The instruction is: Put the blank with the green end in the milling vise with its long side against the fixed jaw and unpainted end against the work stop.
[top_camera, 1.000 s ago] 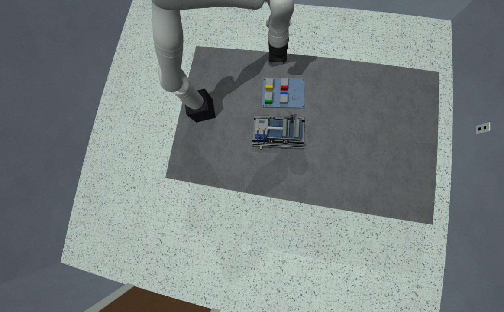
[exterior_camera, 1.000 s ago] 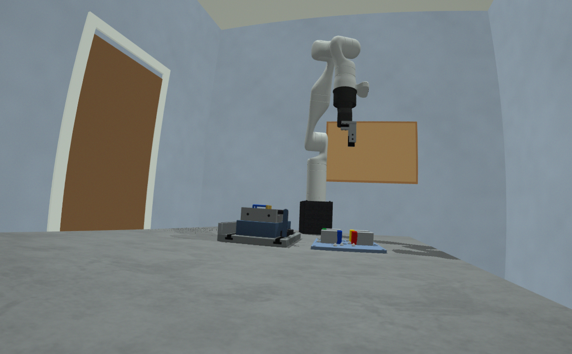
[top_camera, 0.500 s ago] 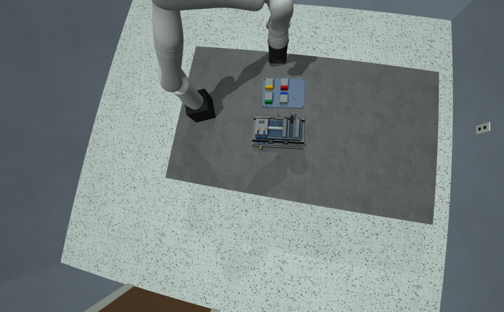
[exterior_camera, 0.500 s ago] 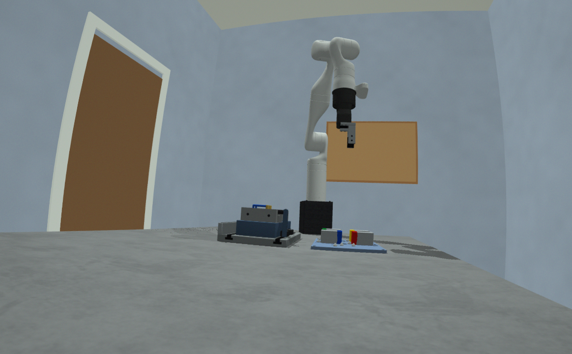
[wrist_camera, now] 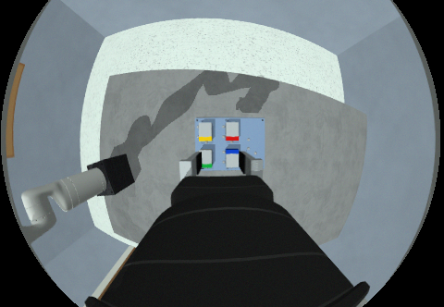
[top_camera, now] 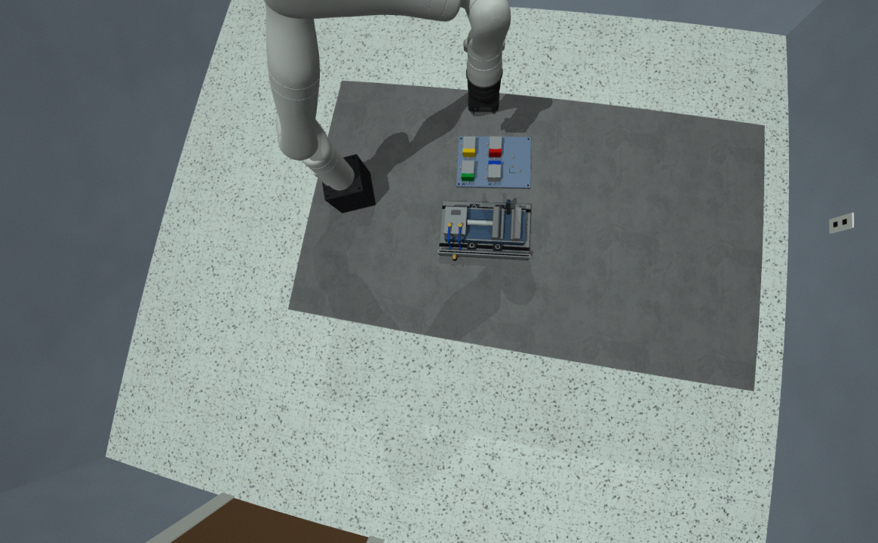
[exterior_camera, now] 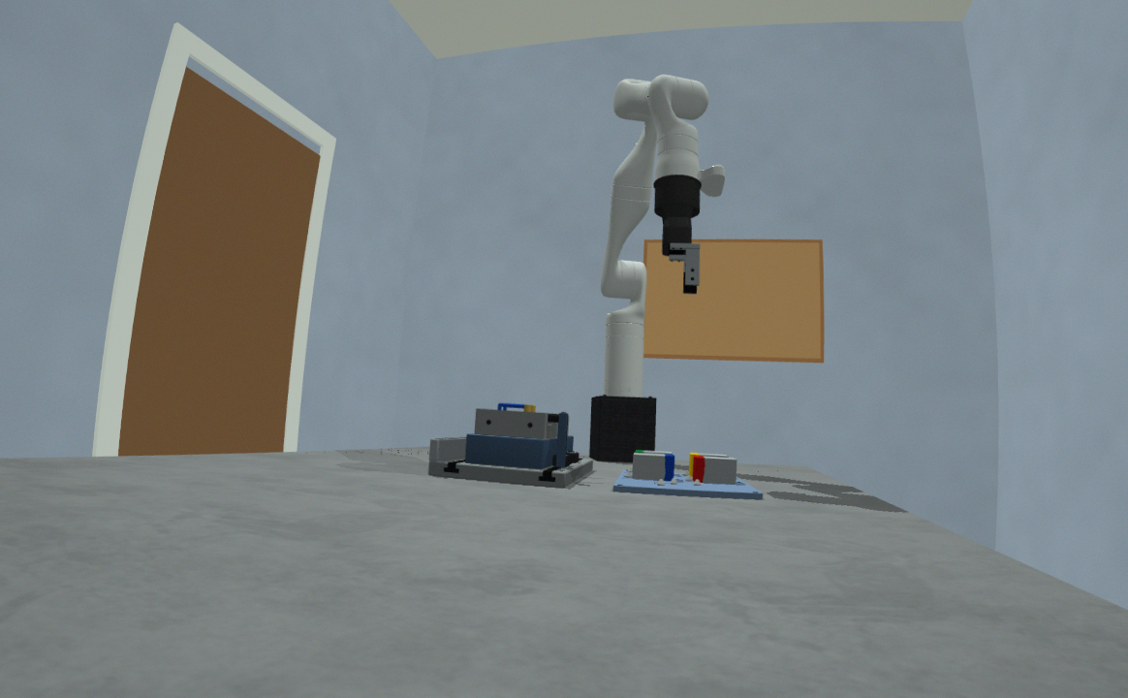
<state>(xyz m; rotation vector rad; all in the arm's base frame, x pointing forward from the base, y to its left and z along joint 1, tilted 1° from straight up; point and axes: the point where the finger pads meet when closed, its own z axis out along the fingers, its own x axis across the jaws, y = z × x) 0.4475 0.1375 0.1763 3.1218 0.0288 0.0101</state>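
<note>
Right now the green-ended blank is 30 cm below my hand, 5 cm to the right of it and 5 cm behind it. From my hand the other things lie so: blue-ended blank 30 cm below, 5 cm to the right, 4 cm ahead; then yellow-ended blank 30 cm below, 5 cm behind, 4 cm to the left; then red-ended blank 30 cm below, 4 cm to the left, 4 cm ahead.
</note>
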